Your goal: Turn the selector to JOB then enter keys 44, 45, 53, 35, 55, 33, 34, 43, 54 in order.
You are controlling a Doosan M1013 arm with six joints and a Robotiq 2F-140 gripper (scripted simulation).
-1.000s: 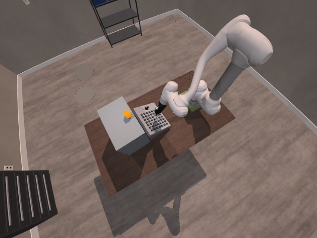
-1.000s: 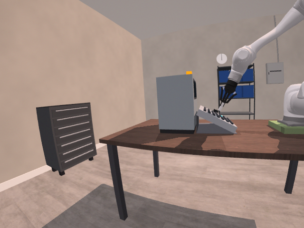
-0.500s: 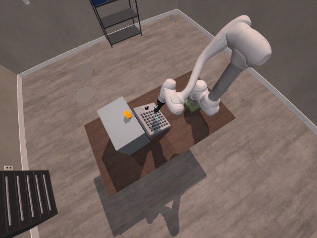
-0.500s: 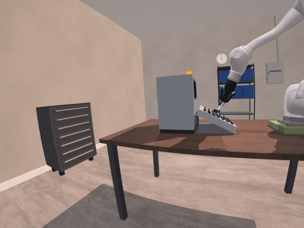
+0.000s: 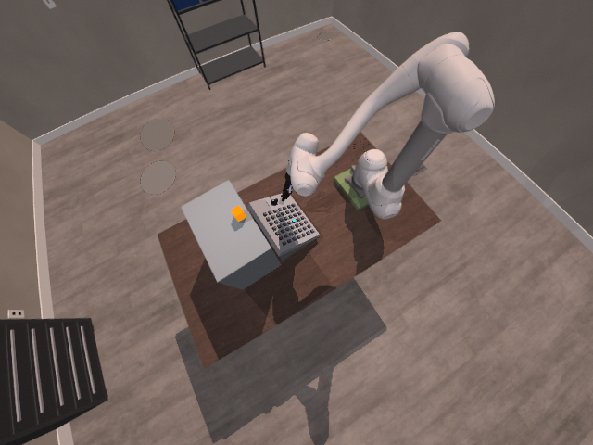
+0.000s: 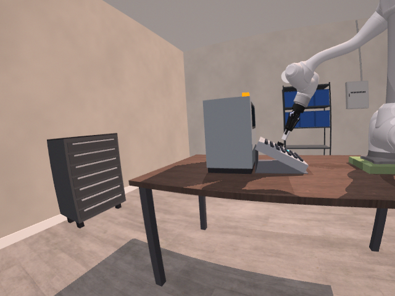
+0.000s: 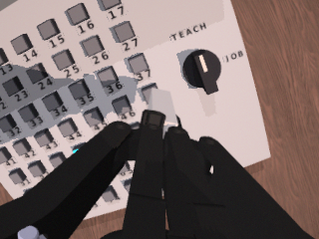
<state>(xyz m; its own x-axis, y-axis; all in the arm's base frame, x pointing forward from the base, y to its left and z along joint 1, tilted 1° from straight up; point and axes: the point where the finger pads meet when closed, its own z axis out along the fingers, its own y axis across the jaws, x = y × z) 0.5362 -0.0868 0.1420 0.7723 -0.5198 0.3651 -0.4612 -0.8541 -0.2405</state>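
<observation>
Now: hand 60 mm above the black selector knob, 50 mm to the left of it and 40 mm short of it. From my hand the other things lie so: key 44: 110 mm to the left, 70 mm below, 30 mm ahead; then sloped keypad: 110 mm below, 60 mm to the left, 50 mm ahead.
</observation>
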